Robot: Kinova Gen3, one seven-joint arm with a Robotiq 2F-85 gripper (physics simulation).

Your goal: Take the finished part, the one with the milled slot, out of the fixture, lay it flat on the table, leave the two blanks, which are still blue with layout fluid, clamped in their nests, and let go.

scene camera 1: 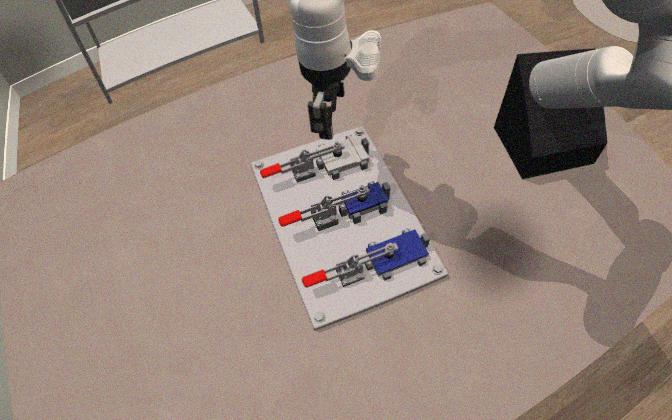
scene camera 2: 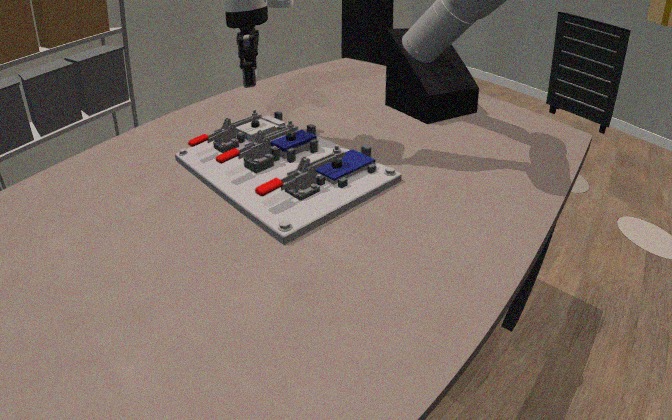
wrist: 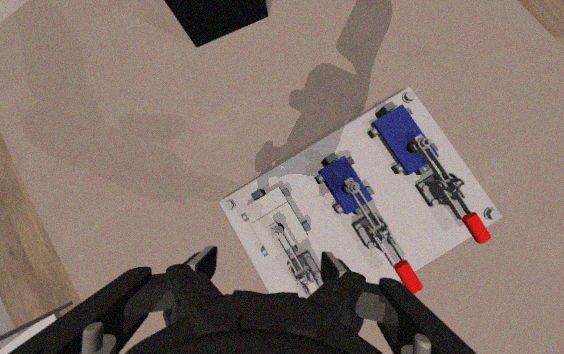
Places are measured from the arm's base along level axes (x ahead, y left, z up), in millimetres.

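Pixels of known places: gripper, fingertip midpoint: [scene camera 1: 332,115] [scene camera 2: 250,77] [wrist: 269,260]; arm's base, link origin: [scene camera 1: 549,84] [scene camera 2: 418,47].
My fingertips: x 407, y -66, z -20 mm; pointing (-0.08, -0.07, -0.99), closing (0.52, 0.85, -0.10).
Observation:
For each thing: its top centre in the pictures, then the offset to it from my fingertips.
- finished part, top centre: [wrist: 274,222] [scene camera 1: 342,152] [scene camera 2: 259,124] 15 mm back, 1 mm left, 102 mm down
- middle blue blank, top centre: [wrist: 345,184] [scene camera 2: 293,138] [scene camera 1: 364,197] 15 mm back, 111 mm left, 97 mm down
- larger blue blank, top centre: [scene camera 2: 343,162] [scene camera 1: 397,251] [wrist: 405,138] 30 mm back, 220 mm left, 107 mm down
The finished part [scene camera 1: 351,160] [scene camera 2: 268,125] [wrist: 272,204], bare silver with a slot across one end, lies in the far nest of the white fixture plate [scene camera 1: 345,310] [scene camera 2: 320,220] [wrist: 360,140]. Its toggle clamp's arm reaches over it, with the black pad on its top. The middle blue blank [scene camera 1: 372,200] [scene camera 2: 301,140] [wrist: 341,175] and the larger blue blank [scene camera 1: 410,250] [scene camera 2: 355,162] [wrist: 397,132] lie in the other nests, under their clamp pads. My gripper [scene camera 1: 321,132] [scene camera 2: 249,82] [wrist: 269,260] is open and empty, above the plate's far end near the finished part's nest.
Red clamp handles [scene camera 1: 270,170] [scene camera 2: 269,186] [wrist: 476,228] point away from the black robot base [scene camera 1: 560,125] [scene camera 2: 430,95] [wrist: 225,20]. The finished part's handle is hidden in the wrist view. Dark stop posts surround the nests. A shelf rack [scene camera 1: 260,30] [scene camera 2: 127,65] stands beyond the table.

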